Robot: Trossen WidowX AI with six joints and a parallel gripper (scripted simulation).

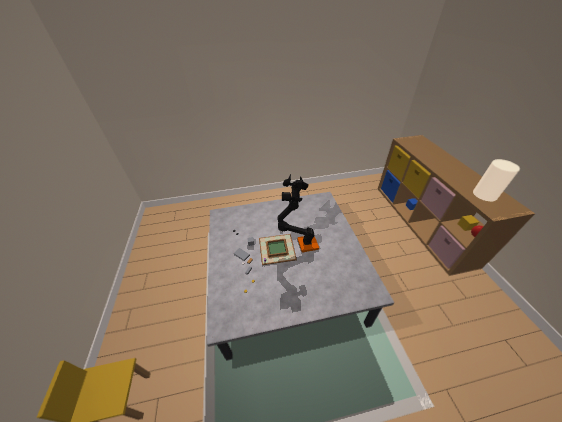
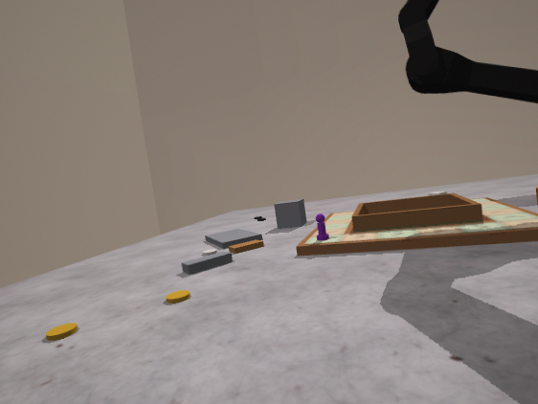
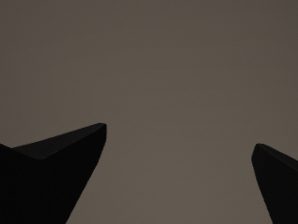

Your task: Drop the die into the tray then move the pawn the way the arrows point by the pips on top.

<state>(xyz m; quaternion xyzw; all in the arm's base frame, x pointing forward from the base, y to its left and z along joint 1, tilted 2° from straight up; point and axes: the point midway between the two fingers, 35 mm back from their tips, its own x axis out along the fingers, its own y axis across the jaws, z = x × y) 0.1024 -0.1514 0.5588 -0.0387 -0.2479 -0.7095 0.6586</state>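
Right now the white die is 59 cm below my gripper tip, 12 cm ahead of it and 1 cm to the left of it. Round my gripper tip: flat grey slab: 59 cm below, 49 cm ahead, 23 cm to the left; grey cube: 57 cm below, 41 cm ahead, 11 cm to the left; purple pawn: 57 cm below, 33 cm to the left, 30 cm ahead.
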